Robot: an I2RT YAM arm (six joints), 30 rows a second.
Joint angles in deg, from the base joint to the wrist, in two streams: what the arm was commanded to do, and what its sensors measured. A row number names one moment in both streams.
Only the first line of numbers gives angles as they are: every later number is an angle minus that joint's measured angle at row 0.
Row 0, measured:
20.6, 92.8, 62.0, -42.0, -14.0, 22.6
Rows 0 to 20, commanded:
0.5, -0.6, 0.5, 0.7, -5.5, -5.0
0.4, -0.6, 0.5, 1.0, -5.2, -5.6
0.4, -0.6, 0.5, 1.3, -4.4, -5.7
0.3, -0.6, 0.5, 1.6, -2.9, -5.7
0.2, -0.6, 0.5, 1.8, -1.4, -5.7
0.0, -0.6, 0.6, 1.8, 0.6, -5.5
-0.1, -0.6, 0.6, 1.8, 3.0, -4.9
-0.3, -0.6, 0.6, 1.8, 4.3, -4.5
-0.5, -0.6, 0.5, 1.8, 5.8, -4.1
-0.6, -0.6, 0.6, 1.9, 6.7, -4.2
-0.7, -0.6, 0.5, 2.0, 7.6, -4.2
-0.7, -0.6, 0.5, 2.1, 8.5, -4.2
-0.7, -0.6, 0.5, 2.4, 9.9, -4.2
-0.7, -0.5, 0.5, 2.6, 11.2, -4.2
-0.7, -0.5, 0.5, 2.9, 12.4, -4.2
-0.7, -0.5, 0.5, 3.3, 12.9, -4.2
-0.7, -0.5, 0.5, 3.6, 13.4, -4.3
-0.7, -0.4, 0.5, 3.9, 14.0, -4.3
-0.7, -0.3, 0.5, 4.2, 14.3, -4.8
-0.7, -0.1, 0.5, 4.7, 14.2, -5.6
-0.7, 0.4, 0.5, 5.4, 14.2, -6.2
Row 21, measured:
-0.1, 0.0, 0.0, 4.5, 11.4, -4.1
